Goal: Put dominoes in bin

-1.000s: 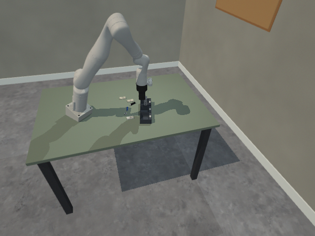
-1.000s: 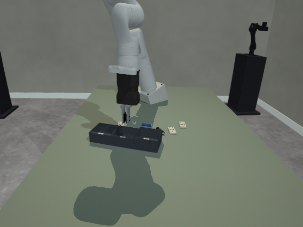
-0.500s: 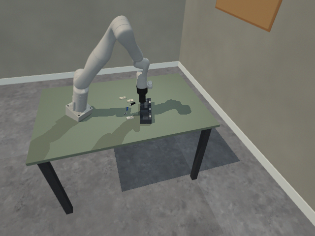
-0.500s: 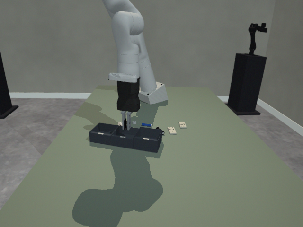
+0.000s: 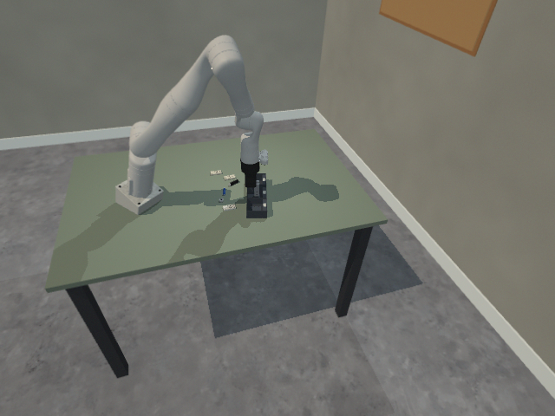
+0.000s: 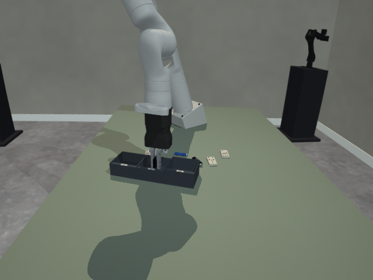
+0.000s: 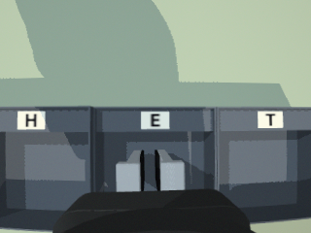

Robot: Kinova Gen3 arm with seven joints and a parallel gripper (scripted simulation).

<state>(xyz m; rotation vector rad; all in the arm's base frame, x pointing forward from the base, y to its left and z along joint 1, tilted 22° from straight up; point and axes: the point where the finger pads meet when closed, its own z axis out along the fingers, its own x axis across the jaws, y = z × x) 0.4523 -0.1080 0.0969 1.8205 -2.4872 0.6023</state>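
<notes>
The dark three-part bin is 1 cm below my hand. Also, from my hand: blue cylinder: 12 cm behind, 9 cm to the left, 3 cm below; small grey nut: 15 cm behind, 3 cm to the left, 3 cm below; black cylinder: 13 cm to the left, 6 cm behind, 3 cm below.
</notes>
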